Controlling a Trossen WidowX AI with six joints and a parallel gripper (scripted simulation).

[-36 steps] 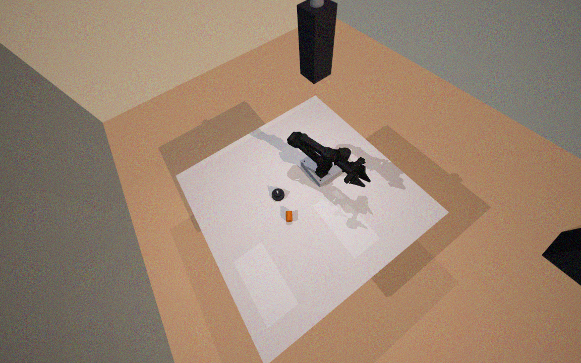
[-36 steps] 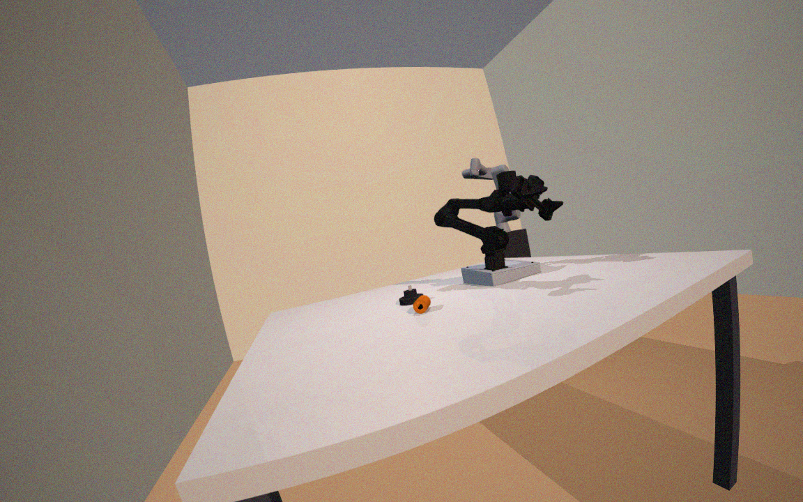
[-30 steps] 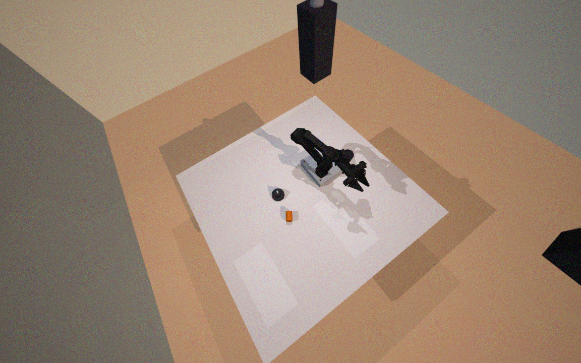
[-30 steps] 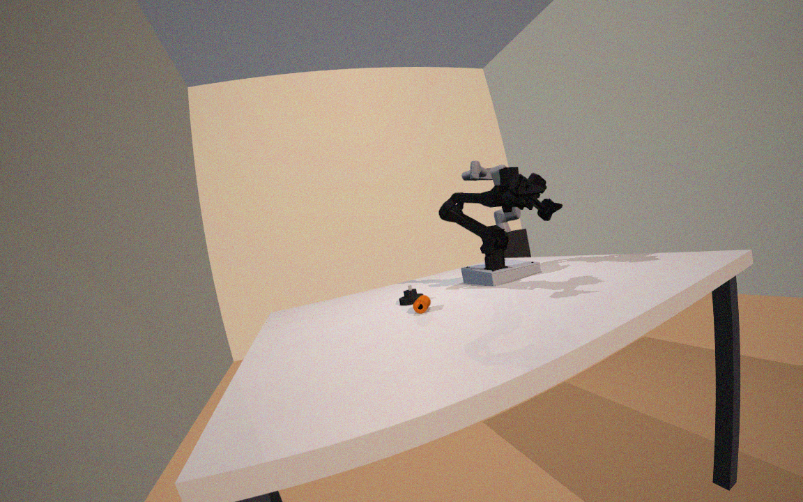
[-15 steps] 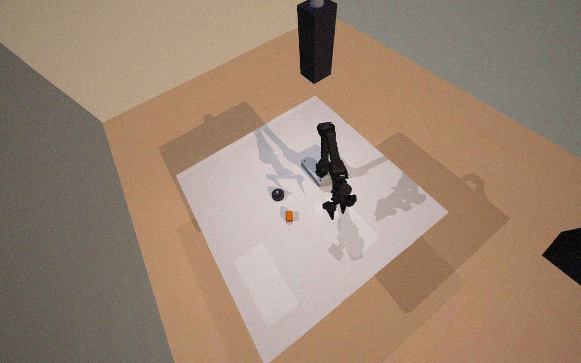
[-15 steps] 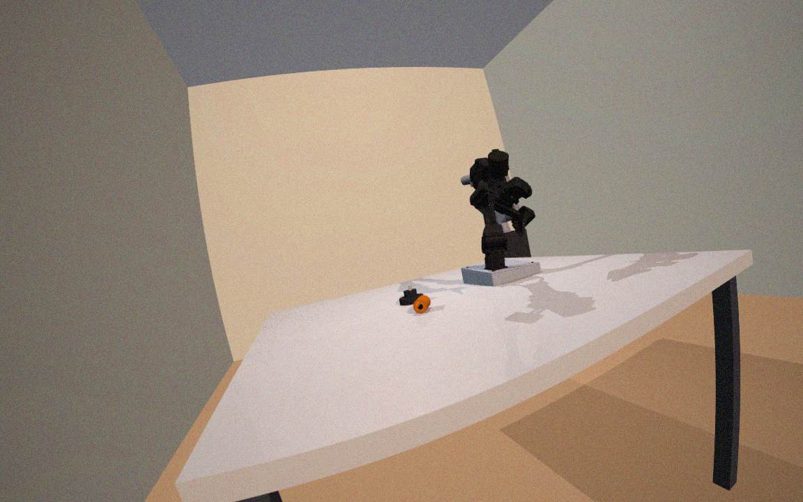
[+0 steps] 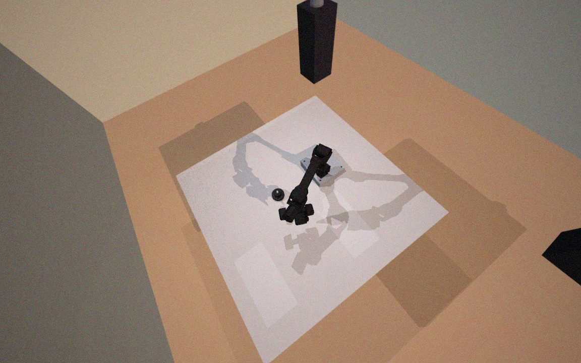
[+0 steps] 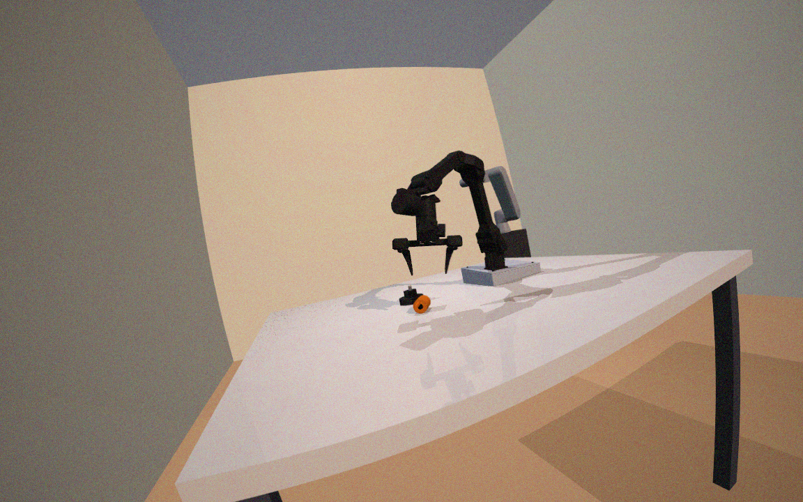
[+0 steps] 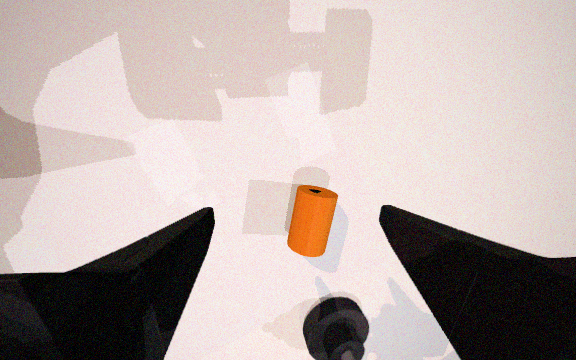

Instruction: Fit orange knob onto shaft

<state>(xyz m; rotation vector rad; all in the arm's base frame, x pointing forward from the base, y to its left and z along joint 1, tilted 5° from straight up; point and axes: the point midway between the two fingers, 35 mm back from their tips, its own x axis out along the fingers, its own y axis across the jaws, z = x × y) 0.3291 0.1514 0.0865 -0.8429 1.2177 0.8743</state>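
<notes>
The orange knob lies 10 mm ahead of my gripper tip, 70 mm to the right of it and 90 mm below it. From my gripper tip the other things lie so: dark round pedestal: 20 mm behind, 230 mm to the right, 80 mm below.
</notes>
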